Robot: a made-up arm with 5 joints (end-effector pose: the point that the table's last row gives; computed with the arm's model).
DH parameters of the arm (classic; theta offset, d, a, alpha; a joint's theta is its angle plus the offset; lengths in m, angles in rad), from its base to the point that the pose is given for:
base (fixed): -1.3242 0 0.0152 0
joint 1: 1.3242 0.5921 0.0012 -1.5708
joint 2: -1.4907 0 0.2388 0
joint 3: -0.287 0 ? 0
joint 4: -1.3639 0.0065 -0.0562 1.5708
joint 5: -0.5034 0 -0.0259 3.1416
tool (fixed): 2.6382 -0.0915 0 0
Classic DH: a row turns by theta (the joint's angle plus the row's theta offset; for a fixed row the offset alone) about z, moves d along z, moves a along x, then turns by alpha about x.
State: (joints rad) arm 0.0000 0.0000 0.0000 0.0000 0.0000
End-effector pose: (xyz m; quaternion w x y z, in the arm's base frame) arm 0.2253 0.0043 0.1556 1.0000 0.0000 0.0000 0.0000
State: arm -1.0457 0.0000 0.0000 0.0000 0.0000
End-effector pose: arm 0.1312 -0.1969 0.1556 0.8664 0.0000 0.0000 -0.4993
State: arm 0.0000 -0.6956 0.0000 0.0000 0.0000
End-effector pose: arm 0.4538 0.0043 0.3983 0.9401 0.0000 -0.3408 0.0000
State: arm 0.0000 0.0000 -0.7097 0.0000 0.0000
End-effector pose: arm 0.6162 0.0043 0.4496 0.9377 0.0000 -0.3475 0.0000
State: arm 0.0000 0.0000 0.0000 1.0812 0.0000
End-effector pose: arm 0.1027 0.0043 0.1345 0.8574 0.0000 0.5146 0.0000
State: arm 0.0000 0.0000 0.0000 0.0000 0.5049
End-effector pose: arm 0.2285 -0.0083 0.1556 0.9683 0.0000 0.0000 -0.2498
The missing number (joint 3, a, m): -0.5957
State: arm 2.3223 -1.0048 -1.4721 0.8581 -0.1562
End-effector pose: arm -0.1229 0.0880 1.3512 0.2246 0.6395 -0.3392 0.6524
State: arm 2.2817 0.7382 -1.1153 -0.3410 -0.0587
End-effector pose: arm -0.4182 0.4441 0.2408 0.3651 0.3150 -0.1558 0.8621
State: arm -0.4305 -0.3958 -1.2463 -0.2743 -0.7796
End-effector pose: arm 0.5297 -0.2218 1.0735 0.5663 -0.4654 -0.6729 0.0999
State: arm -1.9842 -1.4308 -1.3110 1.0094 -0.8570
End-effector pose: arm 0.0478 0.0066 1.3044 0.5475 -0.7533 -0.1140 -0.3460
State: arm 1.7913 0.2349 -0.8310 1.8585 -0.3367
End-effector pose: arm -0.1174 0.4079 0.3076 0.3919 -0.3923 0.4408 0.7058
